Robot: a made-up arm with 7 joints.
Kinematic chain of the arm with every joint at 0, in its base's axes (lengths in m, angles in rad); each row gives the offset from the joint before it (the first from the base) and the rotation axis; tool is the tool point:
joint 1: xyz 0 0 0.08 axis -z
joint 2: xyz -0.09 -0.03 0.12 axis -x
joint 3: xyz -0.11 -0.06 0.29 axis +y
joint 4: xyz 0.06 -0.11 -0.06 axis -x
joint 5: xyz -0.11 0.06 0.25 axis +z
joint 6: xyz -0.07 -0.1 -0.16 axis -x
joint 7: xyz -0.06 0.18 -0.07 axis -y
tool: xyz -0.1 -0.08 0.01
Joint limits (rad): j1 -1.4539..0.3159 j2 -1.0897..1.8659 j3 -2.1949..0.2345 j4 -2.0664..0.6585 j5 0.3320..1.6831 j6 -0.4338..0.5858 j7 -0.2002..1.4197
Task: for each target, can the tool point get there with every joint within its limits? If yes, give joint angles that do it. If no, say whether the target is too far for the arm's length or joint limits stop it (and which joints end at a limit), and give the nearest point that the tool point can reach.
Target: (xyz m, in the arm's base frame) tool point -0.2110 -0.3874 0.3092
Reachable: yes | joints -0.4753 0.1068 -0.5152 -0.3612 0.4479 0.3417 0.1459
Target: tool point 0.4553 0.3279 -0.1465
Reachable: no: joint limits stop it (at a limit: joint 1, joint 2, joint 3, joint 6, joint 7) | nearest point 0.3531 0.0121 0.0666 | short by 0.394 m
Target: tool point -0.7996 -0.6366 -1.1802
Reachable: no: too far | nearest point -0.3951 -0.3146 -0.0106 | short by 1.279 m
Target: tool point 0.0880 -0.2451 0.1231
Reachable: yes | joints -1.0499 -0.5705 -0.9296 -1.4068 0.7776 0.3717 0.0517
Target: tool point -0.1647 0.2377 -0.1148
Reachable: no: joint limits stop it (at a limit: joint 2, joint 3, joint 4, joint 6) | nearest point -0.1860 0.2684 0.1113 | short by 0.229 m
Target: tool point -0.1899 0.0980 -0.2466
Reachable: no: joint limits stop it (at a limit: joint 1, joint 2, joint 4, joint 5, joint 6, joint 7) | nearest point -0.2414 -0.0764 -0.0217 | short by 0.289 m
